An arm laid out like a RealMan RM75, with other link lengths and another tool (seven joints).
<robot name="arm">
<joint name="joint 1" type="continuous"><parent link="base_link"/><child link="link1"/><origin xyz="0 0 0.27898"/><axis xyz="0 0 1"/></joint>
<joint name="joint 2" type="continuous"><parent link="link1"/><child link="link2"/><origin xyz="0 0 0"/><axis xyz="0 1 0"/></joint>
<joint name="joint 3" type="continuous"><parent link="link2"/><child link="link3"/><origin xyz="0 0 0.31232"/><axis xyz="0 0 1"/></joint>
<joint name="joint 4" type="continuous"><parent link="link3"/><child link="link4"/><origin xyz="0 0 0"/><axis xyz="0 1 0"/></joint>
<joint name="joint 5" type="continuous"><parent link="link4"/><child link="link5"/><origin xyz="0 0 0.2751"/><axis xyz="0 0 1"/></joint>
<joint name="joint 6" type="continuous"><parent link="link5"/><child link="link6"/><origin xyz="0 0 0"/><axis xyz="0 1 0"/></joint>
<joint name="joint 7" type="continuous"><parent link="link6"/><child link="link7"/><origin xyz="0 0 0.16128"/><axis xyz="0 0 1"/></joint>
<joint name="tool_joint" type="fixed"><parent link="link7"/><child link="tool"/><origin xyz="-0.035 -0.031 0.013" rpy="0 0.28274 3.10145"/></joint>
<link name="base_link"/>
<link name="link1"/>
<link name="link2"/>
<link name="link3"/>
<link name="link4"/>
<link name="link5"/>
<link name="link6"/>
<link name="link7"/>
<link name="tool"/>
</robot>
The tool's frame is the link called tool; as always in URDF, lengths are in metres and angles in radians. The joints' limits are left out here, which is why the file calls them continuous.
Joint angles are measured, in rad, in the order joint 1, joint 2, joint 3, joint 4, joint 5, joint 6, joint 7. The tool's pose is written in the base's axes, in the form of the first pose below.
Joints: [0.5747 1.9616 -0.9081 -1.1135 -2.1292 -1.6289 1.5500]
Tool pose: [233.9 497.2 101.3 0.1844 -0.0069 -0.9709 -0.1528]
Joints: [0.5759 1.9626 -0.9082 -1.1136 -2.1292 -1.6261 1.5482]
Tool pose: [233.1 497.8 101.1 0.1846 -0.0053 -0.9707 -0.1536]
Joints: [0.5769 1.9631 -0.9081 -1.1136 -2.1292 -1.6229 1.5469]
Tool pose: [232.6 498.4 101.1 0.1847 -0.0042 -0.9705 -0.1550]
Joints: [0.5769 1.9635 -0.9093 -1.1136 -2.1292 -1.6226 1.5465]
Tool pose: [232.4 498.4 100.6 0.1845 -0.0038 -0.9706 -0.1545]
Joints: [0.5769 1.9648 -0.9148 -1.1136 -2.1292 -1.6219 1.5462]
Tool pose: [231.6 498.1 98.6 0.1838 -0.0029 -0.9711 -0.1522]
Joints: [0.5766 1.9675 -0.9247 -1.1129 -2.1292 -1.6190 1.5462]
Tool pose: [230.6 497.7 94.8 0.1827 -0.0021 -0.9719 -0.1487]
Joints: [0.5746 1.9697 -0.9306 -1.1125 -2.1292 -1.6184 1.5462]
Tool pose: [230.8 496.7 92.1 0.1821 -0.0025 -0.9724 -0.1461]
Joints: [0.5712 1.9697 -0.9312 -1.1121 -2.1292 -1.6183 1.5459]
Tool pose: [232.5 495.9 91.9 0.1818 -0.0041 -0.9724 -0.1461]
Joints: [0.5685 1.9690 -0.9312 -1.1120 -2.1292 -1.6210 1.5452]
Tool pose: [233.9 494.9 92.0 0.1814 -0.0051 -0.9726 -0.1452]
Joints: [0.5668 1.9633 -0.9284 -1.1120 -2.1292 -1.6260 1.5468]
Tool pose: [235.8 494.5 95.0 0.1799 -0.0068 -0.9728 -0.1456]
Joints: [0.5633 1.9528 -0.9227 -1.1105 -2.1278 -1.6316 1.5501]
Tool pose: [239.8 494.2 100.8 0.1780 -0.0106 -0.9728 -0.1482]
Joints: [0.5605 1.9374 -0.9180 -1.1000 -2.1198 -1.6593 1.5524]
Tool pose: [244.3 490.6 105.6 0.1793 -0.0170 -0.9738 -0.1390]
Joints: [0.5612 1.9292 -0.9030 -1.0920 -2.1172 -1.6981 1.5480]
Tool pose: [246.6 485.7 109.2 0.1836 -0.0206 -0.9746 -0.1264]
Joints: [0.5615 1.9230 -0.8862 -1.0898 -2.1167 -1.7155 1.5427]
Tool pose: [248.4 484.1 114.9 0.1862 -0.0209 -0.9742 -0.1258]
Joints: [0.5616 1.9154 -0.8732 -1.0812 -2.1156 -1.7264 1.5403]
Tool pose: [251.8 483.2 119.5 0.1884 -0.0245 -0.9737 -0.1259]
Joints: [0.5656 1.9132 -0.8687 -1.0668 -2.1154 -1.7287 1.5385]
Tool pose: [253.4 483.7 118.9 0.1911 -0.0283 -0.9733 -0.1238]
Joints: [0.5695 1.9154 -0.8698 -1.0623 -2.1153 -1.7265 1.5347]
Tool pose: [252.0 484.5 116.9 0.1923 -0.0264 -0.9733 -0.1223]
